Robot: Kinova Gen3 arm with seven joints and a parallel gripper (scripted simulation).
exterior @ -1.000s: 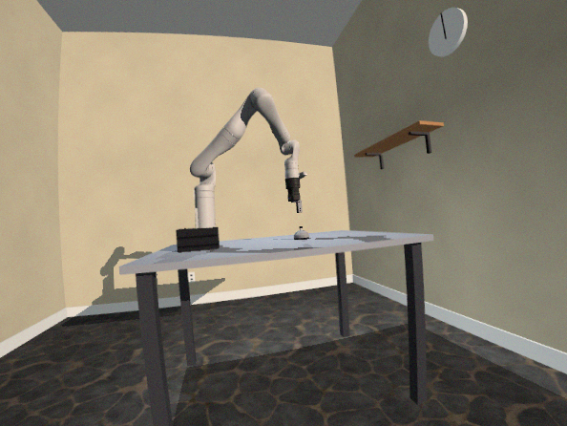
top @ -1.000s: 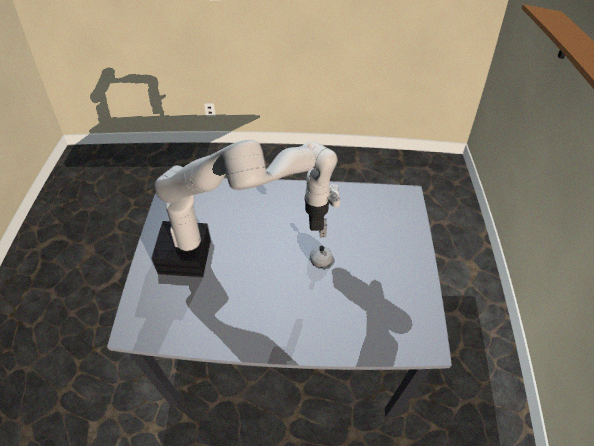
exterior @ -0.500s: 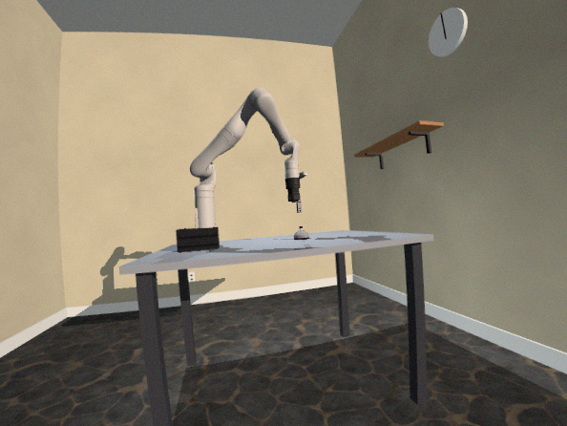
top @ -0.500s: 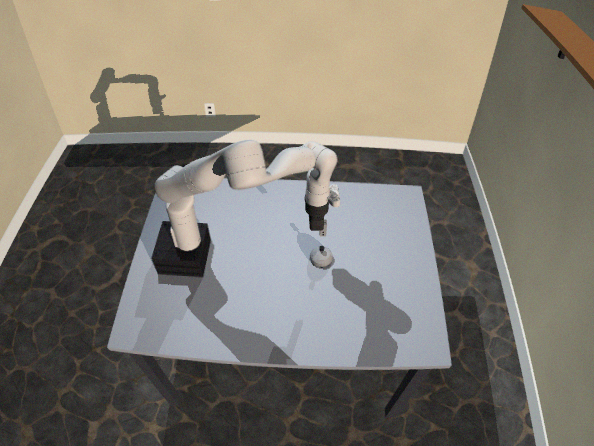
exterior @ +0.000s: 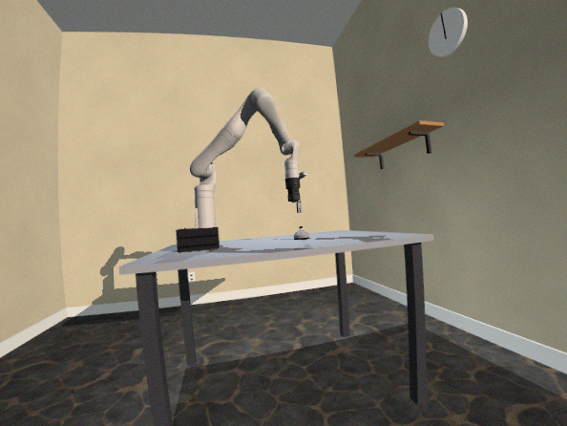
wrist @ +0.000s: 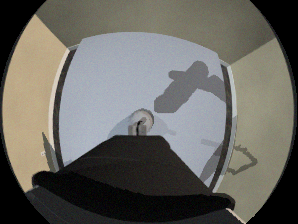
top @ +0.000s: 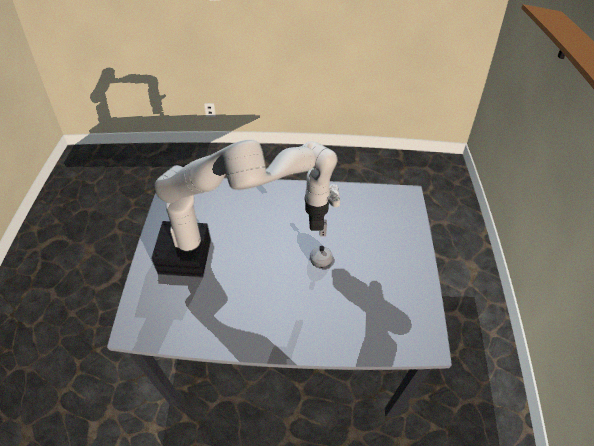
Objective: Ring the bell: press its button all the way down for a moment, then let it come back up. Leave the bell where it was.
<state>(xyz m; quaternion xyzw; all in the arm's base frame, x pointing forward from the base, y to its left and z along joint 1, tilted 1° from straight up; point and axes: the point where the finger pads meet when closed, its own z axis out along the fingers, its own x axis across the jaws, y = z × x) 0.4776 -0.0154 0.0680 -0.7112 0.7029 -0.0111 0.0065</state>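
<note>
The bell button is 10 cm below my hand. Round my hand: silver dome bell (12 cm below).
</note>
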